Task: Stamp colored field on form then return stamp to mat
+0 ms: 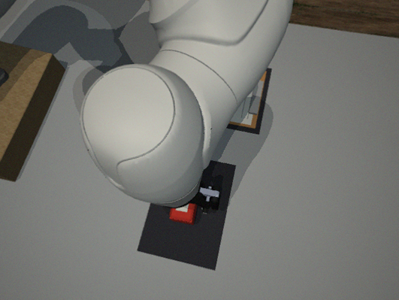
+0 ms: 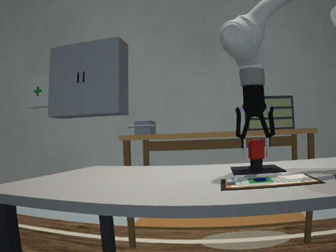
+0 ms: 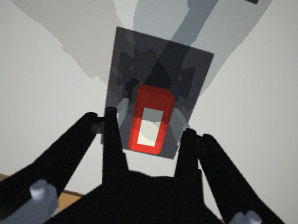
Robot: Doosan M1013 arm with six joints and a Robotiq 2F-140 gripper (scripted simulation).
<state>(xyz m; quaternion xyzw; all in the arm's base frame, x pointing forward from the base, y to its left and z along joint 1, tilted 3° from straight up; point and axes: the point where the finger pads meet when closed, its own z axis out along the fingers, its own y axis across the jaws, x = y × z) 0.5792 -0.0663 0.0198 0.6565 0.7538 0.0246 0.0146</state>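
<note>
Now: the stamp 2 cm below my hand. The rest, counted from my hand: clipboard 2 cm behind, 29 cm to the left, 6 cm below; then dark mat 7 cm below.
</note>
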